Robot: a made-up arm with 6 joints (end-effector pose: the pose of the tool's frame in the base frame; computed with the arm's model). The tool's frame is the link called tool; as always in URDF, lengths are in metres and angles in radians.
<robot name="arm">
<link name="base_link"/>
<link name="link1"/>
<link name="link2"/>
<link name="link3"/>
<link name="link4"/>
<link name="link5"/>
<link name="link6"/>
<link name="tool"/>
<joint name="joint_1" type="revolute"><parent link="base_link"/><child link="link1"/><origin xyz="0.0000 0.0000 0.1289" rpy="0.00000 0.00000 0.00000"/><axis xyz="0 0 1"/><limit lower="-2.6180" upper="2.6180" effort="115" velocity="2.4"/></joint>
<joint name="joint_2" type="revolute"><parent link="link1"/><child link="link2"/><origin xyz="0.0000 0.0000 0.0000" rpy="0.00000 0.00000 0.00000"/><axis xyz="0.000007 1 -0.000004"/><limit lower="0.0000" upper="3.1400" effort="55" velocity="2.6"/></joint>
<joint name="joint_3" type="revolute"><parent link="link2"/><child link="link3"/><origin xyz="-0.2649 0.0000 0.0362" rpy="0.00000 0.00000 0.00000"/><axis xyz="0.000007 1 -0.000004"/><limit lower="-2.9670" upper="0.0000" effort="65" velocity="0.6"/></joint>
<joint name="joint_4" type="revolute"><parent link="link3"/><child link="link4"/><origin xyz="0.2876 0.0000 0.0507" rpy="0.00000 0.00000 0.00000"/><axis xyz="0.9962 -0.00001 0.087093"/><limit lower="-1.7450" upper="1.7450" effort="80" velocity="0.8"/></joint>
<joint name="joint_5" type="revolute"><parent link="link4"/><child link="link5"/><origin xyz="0.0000 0.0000 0.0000" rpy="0.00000 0.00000 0.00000"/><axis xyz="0.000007 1 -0.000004"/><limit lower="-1.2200" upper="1.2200" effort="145" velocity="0.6"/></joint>
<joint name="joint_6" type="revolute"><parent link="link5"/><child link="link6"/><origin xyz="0.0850 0.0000 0.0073" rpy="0.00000 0.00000 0.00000"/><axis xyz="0.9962 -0.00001 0.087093"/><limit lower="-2.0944" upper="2.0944" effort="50" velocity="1.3"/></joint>
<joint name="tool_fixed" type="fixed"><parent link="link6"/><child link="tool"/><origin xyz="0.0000 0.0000 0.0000" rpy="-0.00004 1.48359 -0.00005"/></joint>
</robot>
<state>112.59 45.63 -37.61 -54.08 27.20 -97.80</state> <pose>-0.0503 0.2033 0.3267 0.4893 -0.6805 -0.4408 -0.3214</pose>
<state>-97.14 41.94 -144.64 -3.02 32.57 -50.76</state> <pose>0.0304 0.2618 0.6847 0.2511 0.0612 0.1145 -0.9592</pose>
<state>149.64 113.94 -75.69 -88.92 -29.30 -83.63</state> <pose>-0.4184 0.1968 0.1779 0.4989 -0.1614 -0.8421 0.1259</pose>
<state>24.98 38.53 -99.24 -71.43 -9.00 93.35</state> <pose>-0.0573 -0.0129 0.6764 0.8927 -0.0776 0.1833 0.4043</pose>
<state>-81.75 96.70 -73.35 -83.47 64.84 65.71</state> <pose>-0.0211 -0.3896 0.3006 0.0424 -0.6460 -0.4456 0.6184</pose>
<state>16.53 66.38 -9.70 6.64 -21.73 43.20</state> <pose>0.1938 0.0537 0.1308 0.4290 0.2551 0.8278 0.2560</pose>
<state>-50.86 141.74 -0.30 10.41 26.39 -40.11</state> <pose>-0.0224 0.0385 0.0201 0.4258 -0.1640 -0.7895 -0.4105</pose>
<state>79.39 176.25 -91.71 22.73 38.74 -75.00</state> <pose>0.0364 0.3066 -0.2457 0.2425 0.8873 -0.3854 -0.0728</pose>
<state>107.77 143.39 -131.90 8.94 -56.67 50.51</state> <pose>-0.1667 0.5565 0.3148 0.1589 -0.0961 0.3343 0.9240</pose>
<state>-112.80 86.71 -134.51 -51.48 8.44 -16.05</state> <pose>-0.0997 -0.2117 0.7050 0.0210 -0.1895 -0.3127 0.9305</pose>
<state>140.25 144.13 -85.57 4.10 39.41 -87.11</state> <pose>-0.3290 0.2686 -0.0493 0.0330 0.9262 0.3754 -0.0081</pose>
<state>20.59 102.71 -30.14 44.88 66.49 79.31</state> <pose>0.1582 0.1184 0.0676 0.4277 -0.6575 -0.6132 0.0934</pose>
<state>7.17 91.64 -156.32 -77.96 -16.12 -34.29</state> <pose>0.1408 0.0409 0.7529 0.6151 -0.1941 -0.0430 -0.7630</pose>
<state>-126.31 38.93 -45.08 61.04 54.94 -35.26</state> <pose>-0.0405 -0.1585 0.3810 0.5445 0.6391 0.4801 -0.2541</pose>
